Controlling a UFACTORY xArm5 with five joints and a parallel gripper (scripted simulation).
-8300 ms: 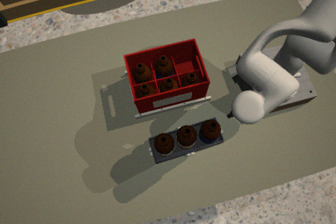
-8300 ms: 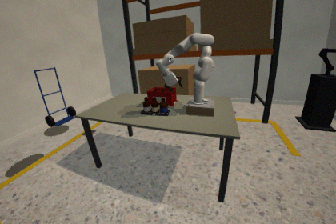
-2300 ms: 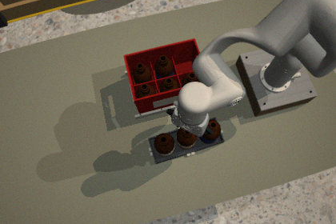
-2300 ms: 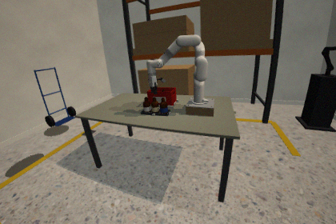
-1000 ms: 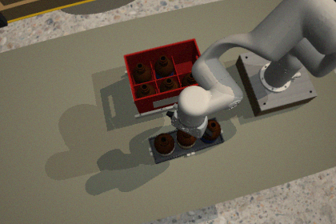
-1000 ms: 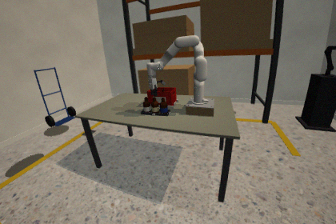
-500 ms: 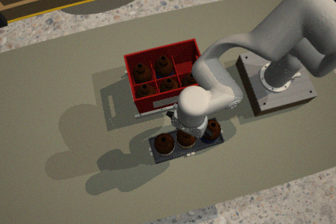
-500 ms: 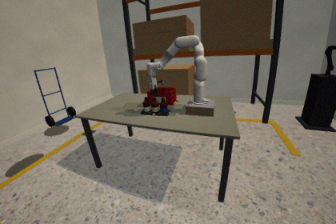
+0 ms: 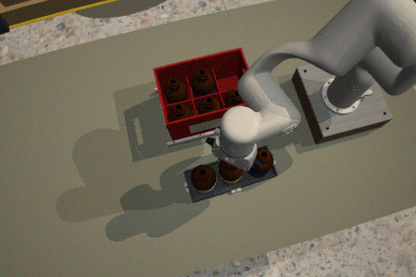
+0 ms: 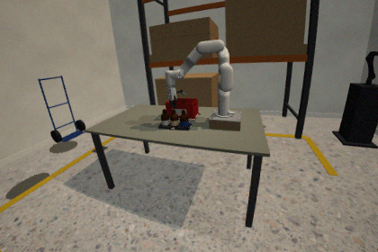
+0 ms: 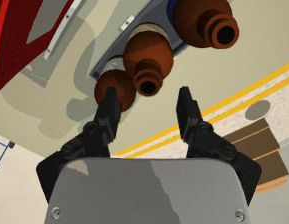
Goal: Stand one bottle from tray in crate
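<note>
My hand is 18 cm above the dark tray. Also, from my hand: crate 4 cm ahead, 23 cm to the right, 11 cm below.
</note>
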